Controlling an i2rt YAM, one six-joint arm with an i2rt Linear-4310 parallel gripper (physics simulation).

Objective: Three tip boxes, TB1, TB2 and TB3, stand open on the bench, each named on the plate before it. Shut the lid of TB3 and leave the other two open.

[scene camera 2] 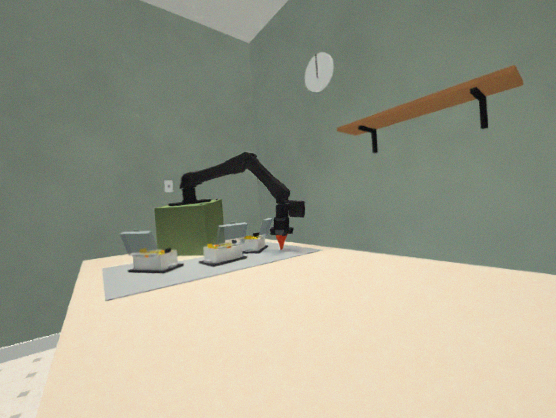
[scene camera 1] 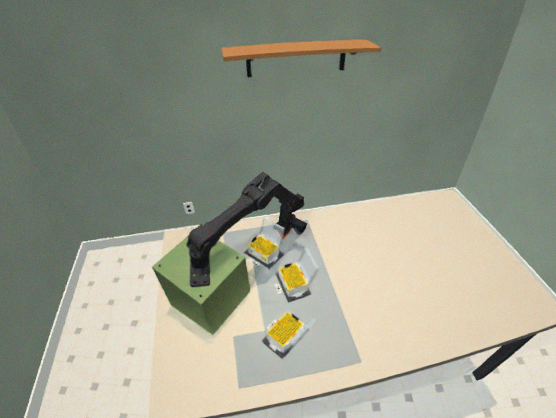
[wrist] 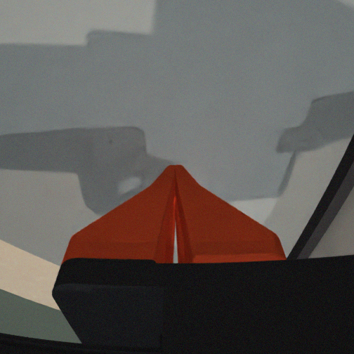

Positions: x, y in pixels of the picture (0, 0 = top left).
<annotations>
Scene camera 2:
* grey mat: 118, 282
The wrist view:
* my gripper: 174, 176
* grey mat: 248, 104
</annotations>
